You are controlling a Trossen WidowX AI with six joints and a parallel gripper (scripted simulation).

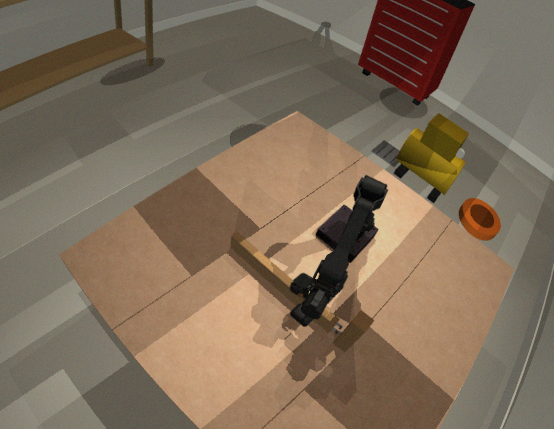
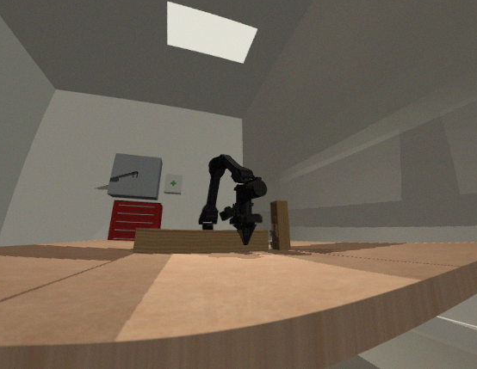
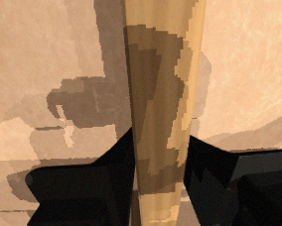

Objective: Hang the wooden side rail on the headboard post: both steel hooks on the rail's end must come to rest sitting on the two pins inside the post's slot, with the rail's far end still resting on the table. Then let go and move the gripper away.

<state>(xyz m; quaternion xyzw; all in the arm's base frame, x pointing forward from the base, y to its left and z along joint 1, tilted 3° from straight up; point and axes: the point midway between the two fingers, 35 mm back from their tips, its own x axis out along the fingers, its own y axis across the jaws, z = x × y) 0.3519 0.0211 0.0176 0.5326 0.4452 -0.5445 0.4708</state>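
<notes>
Right now my gripper tip is 3 cm short of the headboard post, 14 cm to the right of it and 6 cm below it.
</notes>
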